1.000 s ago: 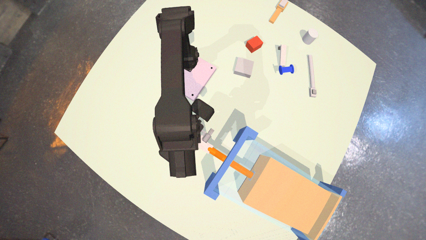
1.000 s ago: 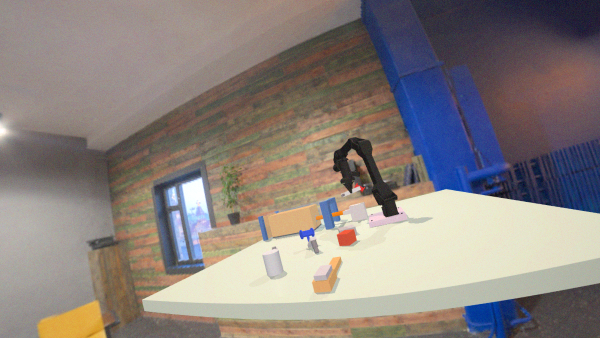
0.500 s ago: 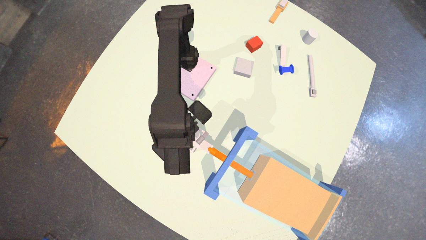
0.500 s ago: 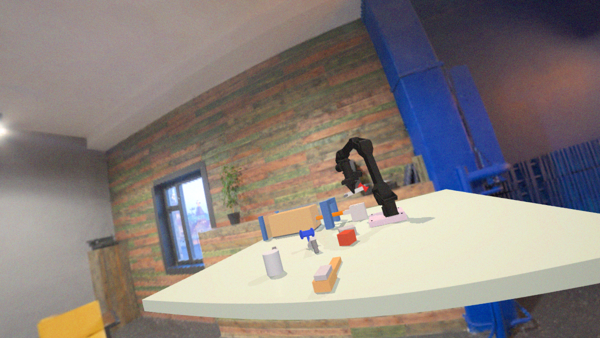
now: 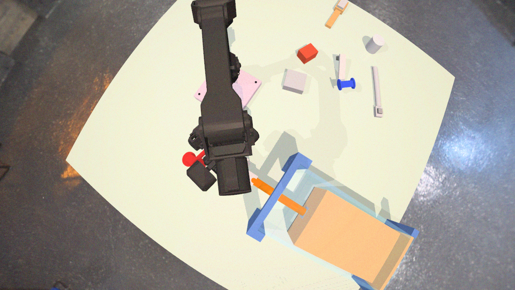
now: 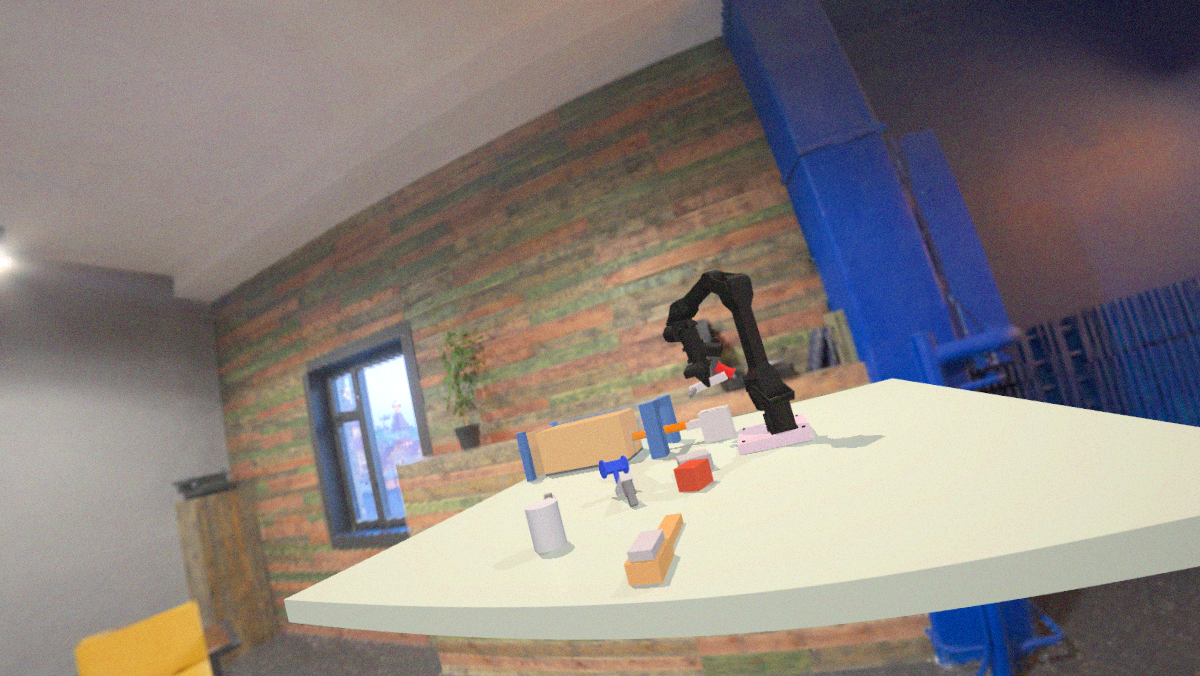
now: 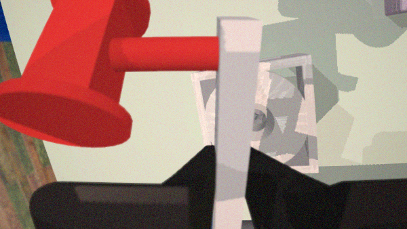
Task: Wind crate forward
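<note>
The grey winch lies 13 cm below my gripper tip and 1 cm behind it. Also, from my gripper tip: grey block (37 cm to the left, 14 cm below, 4 cm ahead); then crank handle with red knob (1 cm behind, 1 cm above); then blue steel frame (17 cm ahead, 5 cm below).
</note>
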